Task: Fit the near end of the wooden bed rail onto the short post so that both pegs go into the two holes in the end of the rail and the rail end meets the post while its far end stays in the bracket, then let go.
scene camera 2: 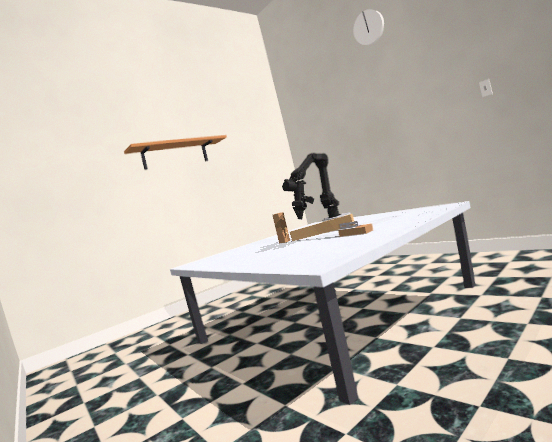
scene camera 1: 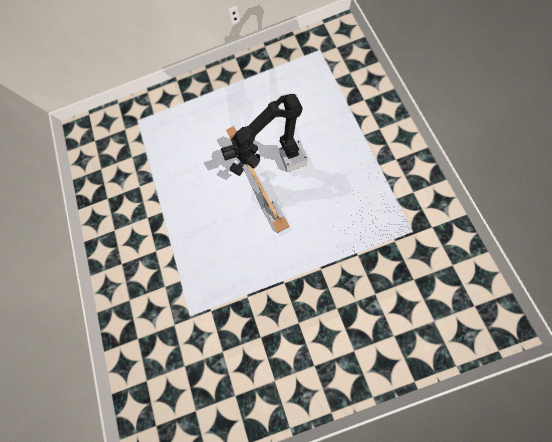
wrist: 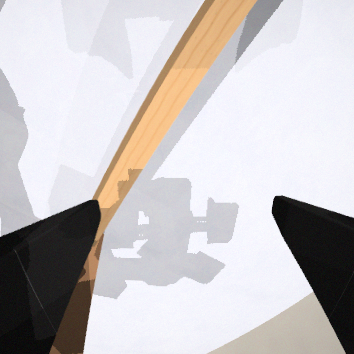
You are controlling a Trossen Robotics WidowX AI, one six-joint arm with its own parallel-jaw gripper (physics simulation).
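Places are measured from the arm's base along level axes (x right, y back, z down), in millimetres.
Pixels of known places: gripper, fingertip midpoint: [scene camera 2: 300,219] [scene camera 1: 244,165] [wrist: 187,206]; arm's base at its link origin: [scene camera 2: 334,216] [scene camera 1: 292,152].
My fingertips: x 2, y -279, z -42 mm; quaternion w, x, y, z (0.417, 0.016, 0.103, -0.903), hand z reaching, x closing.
Note:
Ahead of a thing's pixels: the offset from my fingertips to its top centre. "*": to the spot under its first point. Level surfaces: height alone.
The wooden bed rail [scene camera 1: 261,188] [scene camera 2: 320,228] [wrist: 175,95] slopes down from the bracket [scene camera 2: 348,225] to its near end, low by the foot of the short post {* dy -1, dx +184, dz -58 mm} [scene camera 1: 231,131] [scene camera 2: 280,227] [wrist: 75,315]. The post stands upright. In the wrist view the left finger covers part of the post and the rail's near end; pegs and holes cannot be made out, nor whether rail and post touch. My gripper [scene camera 2: 300,215] [wrist: 187,206] is open and empty above the rail's near part, turned at an angle to it. The rail passes by the left fingertip, not midway between the fingers.
An orange wooden block {dy +71, dx -314, dz +86 mm} [scene camera 1: 281,225] [scene camera 2: 357,230] lies at the rail's far end, under the bracket. The arm's base [scene camera 1: 294,161] stands on the white table {dz +122 mm} [scene camera 1: 210,260] [scene camera 2: 250,265] beside the rail. Shadows of the arm fall across the rail and table.

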